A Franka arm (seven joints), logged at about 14 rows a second.
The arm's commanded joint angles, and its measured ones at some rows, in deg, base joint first. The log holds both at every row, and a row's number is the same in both.
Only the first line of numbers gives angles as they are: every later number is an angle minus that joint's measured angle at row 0.
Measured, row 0:
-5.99 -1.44 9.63 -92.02 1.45 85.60 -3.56
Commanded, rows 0 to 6:
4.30 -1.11 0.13 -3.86 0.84 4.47 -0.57
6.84 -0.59 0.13 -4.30 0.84 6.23 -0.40
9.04 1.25 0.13 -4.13 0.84 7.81 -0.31
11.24 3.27 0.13 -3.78 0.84 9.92 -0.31
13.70 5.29 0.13 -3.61 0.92 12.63 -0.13
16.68 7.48 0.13 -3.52 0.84 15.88 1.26
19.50 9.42 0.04 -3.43 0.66 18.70 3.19
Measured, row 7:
15.43 5.45 0.35 -3.99 0.07 14.42 0.90
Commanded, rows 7 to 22:
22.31 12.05 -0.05 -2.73 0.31 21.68 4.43
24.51 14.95 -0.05 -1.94 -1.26 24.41 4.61
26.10 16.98 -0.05 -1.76 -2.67 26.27 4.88
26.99 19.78 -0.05 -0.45 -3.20 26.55 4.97
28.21 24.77 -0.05 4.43 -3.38 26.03 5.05
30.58 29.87 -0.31 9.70 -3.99 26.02 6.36
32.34 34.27 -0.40 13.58 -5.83 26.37 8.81
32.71 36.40 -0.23 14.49 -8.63 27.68 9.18
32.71 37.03 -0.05 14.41 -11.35 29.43 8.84
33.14 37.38 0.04 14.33 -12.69 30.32 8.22
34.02 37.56 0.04 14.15 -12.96 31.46 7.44
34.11 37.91 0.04 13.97 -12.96 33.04 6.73
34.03 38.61 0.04 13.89 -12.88 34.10 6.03
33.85 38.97 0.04 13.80 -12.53 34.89 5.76
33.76 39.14 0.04 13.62 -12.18 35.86 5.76
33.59 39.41 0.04 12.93 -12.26 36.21 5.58
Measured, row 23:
34.09 38.19 -0.04 12.60 -11.95 34.88 7.13
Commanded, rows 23 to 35:
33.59 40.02 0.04 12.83 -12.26 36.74 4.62
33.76 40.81 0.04 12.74 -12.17 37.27 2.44
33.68 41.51 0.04 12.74 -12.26 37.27 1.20
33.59 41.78 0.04 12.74 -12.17 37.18 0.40
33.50 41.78 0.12 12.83 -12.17 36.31 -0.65
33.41 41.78 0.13 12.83 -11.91 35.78 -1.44
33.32 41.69 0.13 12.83 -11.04 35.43 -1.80
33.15 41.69 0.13 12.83 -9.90 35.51 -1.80
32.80 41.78 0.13 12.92 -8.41 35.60 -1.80
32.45 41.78 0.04 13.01 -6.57 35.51 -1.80
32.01 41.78 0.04 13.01 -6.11 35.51 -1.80
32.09 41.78 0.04 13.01 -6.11 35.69 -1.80
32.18 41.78 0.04 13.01 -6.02 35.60 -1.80
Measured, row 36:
32.77 41.43 -0.29 12.67 -7.19 36.09 -0.07
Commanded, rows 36 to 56:
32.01 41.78 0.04 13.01 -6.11 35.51 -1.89
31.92 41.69 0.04 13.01 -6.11 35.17 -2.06
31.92 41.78 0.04 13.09 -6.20 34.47 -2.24
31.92 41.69 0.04 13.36 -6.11 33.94 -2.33
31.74 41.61 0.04 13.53 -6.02 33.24 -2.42
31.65 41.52 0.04 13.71 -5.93 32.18 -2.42
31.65 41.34 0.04 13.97 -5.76 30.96 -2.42
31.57 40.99 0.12 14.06 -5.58 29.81 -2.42
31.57 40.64 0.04 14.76 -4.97 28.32 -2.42
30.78 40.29 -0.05 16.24 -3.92 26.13 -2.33
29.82 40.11 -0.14 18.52 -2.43 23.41 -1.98
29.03 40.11 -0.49 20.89 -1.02 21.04 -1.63
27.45 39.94 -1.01 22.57 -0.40 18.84 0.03
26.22 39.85 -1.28 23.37 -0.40 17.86 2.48
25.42 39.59 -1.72 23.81 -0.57 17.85 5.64
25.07 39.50 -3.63 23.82 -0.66 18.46 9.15
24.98 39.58 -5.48 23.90 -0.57 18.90 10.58
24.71 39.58 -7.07 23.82 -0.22 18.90 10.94
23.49 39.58 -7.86 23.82 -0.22 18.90 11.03
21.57 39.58 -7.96 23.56 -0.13 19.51 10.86
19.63 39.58 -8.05 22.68 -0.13 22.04 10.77
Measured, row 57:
22.83 39.29 -8.05 23.18 -1.71 19.40 9.94
